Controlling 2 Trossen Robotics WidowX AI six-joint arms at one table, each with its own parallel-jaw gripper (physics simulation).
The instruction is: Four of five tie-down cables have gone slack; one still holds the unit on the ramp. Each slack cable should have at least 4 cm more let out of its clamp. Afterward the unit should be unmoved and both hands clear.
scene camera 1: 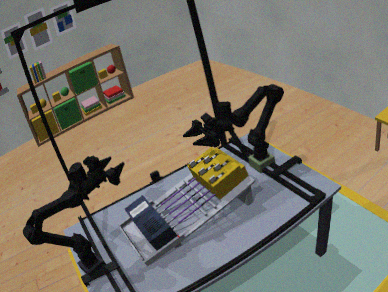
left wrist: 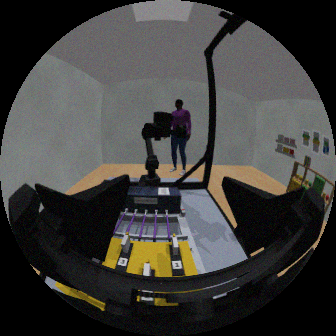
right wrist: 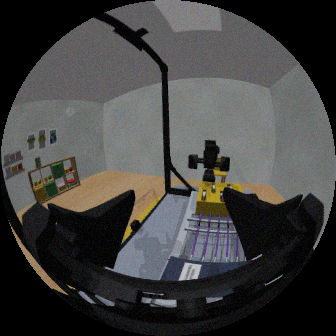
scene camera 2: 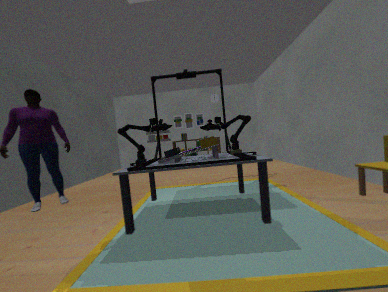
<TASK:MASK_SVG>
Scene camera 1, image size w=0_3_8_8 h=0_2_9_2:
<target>left gripper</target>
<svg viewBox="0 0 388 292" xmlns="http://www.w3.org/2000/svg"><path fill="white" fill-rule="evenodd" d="M205 113L200 117L204 122L204 128L200 121L193 120L192 127L183 134L183 137L193 137L203 133L205 136L193 142L193 145L216 148L220 145L219 136L223 133L223 127L215 117L212 118L209 114Z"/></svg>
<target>right gripper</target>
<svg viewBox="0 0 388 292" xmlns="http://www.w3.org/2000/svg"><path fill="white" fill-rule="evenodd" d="M83 160L83 164L89 169L87 177L93 182L95 188L100 188L99 185L103 181L107 181L106 177L113 185L120 183L124 162L105 171L104 169L112 159L111 157L99 161L98 157L87 156Z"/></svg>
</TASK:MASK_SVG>
